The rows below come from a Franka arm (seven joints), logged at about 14 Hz.
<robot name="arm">
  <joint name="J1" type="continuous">
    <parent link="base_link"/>
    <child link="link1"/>
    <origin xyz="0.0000 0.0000 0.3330" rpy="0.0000 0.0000 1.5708"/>
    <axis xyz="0 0 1"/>
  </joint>
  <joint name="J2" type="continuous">
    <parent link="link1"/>
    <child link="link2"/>
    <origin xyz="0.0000 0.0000 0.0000" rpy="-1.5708 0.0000 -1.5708"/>
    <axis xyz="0 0 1"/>
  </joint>
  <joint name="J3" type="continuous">
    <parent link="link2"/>
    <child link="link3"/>
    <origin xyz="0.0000 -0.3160 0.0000" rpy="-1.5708 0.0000 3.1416"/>
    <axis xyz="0 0 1"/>
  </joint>
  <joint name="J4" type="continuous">
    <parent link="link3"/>
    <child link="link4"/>
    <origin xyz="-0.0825 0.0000 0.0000" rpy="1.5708 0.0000 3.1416"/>
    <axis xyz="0 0 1"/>
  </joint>
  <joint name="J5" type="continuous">
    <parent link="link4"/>
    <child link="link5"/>
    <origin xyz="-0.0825 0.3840 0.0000" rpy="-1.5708 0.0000 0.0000"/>
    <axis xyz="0 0 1"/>
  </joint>
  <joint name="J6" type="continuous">
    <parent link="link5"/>
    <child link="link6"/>
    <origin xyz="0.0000 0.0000 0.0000" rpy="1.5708 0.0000 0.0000"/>
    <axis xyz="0 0 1"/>
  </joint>
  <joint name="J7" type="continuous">
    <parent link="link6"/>
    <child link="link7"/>
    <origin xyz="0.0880 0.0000 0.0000" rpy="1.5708 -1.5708 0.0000"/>
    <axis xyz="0 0 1"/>
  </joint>
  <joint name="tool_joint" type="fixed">
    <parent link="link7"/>
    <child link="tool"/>
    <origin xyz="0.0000 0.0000 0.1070" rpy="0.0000 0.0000 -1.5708"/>
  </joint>
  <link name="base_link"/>
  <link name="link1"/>
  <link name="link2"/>
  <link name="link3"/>
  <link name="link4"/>
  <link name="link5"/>
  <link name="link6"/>
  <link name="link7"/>
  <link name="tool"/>
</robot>
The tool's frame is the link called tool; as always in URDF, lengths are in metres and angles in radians. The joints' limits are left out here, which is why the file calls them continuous.
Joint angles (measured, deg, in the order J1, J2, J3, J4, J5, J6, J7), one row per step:
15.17, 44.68, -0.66, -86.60, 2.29, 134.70, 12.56
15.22, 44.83, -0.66, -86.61, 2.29, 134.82, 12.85
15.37, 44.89, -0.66, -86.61, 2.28, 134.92, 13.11
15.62, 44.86, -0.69, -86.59, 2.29, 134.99, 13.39
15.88, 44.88, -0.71, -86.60, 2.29, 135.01, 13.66
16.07, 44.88, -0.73, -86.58, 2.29, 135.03, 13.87
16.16, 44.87, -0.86, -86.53, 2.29, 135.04, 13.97
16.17, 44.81, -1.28, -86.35, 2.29, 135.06, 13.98
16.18, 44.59, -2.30, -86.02, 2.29, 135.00, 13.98
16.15, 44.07, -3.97, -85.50, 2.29, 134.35, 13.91
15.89, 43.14, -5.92, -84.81, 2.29, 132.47, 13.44
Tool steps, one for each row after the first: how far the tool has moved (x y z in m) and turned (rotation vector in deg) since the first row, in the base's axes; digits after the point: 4 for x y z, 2 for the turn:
-0.0003, 0.0005, -0.0018, 0.00, 0.05, -0.24
-0.0008, 0.0024, -0.0023, 0.01, 0.02, -0.35
-0.0012, 0.0052, -0.0017, 0.05, -0.09, -0.41
-0.0021, 0.0081, -0.0020, 0.04, -0.08, -0.43
-0.0025, 0.0102, -0.0018, 0.05, -0.11, -0.46
-0.0022, 0.0101, -0.0013, -0.01, -0.20, -0.57
0.0000, 0.0063, 0.0009, -0.22, -0.54, -0.86
0.0047, -0.0033, 0.0064, -0.78, -1.21, -1.57
0.0113, -0.0198, 0.0165, -1.78, -1.91, -2.70
0.0180, -0.0420, 0.0317, -3.08, -2.01, -3.90

